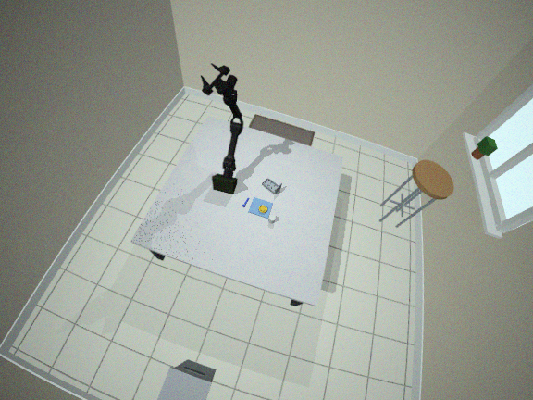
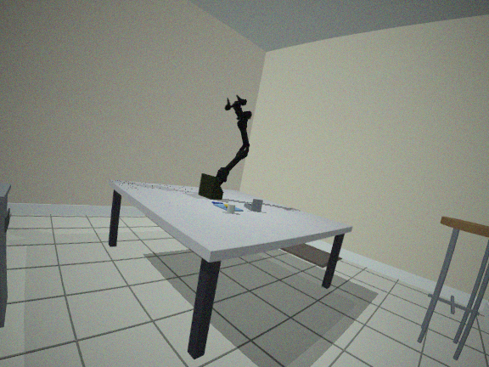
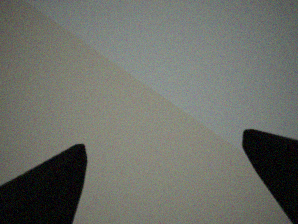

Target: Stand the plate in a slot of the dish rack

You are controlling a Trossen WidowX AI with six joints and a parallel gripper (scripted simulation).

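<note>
Now: gripper tip 82 cm above the yellow plate, 46 cm short of it and 29 cm to the left of it. Also, from my gripper tip: blue spoon 83 cm below, 32 cm ahead, 27 cm to the right; white cup 81 cm below, 53 cm ahead, 36 cm to the right; grey dish rack 81 cm below, 48 cm ahead, 8 cm to the right.
</note>
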